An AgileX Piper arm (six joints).
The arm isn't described. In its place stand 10 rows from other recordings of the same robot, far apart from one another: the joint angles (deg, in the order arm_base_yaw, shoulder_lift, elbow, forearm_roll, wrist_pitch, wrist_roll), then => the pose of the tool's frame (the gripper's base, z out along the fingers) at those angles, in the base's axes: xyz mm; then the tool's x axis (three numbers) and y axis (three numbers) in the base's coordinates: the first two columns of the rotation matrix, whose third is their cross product.
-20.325, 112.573, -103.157, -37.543, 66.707, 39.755 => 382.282 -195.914 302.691 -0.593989 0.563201 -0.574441 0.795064 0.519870 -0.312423
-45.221, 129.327, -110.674, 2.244, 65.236, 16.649 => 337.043 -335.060 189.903 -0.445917 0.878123 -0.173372 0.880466 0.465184 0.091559
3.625, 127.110, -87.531, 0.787, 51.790, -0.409 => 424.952 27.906 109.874 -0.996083 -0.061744 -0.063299 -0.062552 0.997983 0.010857
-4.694, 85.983, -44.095, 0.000, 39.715, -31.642 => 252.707 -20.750 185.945 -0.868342 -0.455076 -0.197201 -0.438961 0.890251 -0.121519
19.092, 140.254, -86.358, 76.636, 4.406, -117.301 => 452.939 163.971 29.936 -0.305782 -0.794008 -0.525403 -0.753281 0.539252 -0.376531
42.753, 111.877, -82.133, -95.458, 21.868, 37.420 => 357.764 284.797 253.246 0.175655 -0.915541 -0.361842 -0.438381 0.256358 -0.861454
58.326, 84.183, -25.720, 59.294, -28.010, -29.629 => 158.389 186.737 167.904 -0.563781 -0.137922 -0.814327 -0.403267 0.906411 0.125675
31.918, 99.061, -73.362, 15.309, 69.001, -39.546 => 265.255 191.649 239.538 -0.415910 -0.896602 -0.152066 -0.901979 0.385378 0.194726
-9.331, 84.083, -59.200, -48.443, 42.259, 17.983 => 290.677 -94.168 282.172 -0.880024 -0.181683 -0.438805 0.134657 0.790571 -0.597382
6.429, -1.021, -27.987, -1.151, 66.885, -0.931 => -10.799 -2.909 265.647 -0.536928 -0.084784 -0.839357 -0.109525 0.993522 -0.030294
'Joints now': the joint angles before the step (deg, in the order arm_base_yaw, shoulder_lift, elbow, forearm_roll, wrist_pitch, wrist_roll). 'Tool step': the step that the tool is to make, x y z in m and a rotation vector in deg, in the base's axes. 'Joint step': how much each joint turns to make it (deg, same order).
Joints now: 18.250 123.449 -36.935 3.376 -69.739 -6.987
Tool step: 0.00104 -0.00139 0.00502 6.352 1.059 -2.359
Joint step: 0.001 -0.961 -0.001 1.121 0.384 6.303
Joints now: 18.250 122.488 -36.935 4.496 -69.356 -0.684
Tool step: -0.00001 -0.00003 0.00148 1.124 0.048 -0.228
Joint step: -0.001 -0.275 0.049 0.015 0.000 1.104
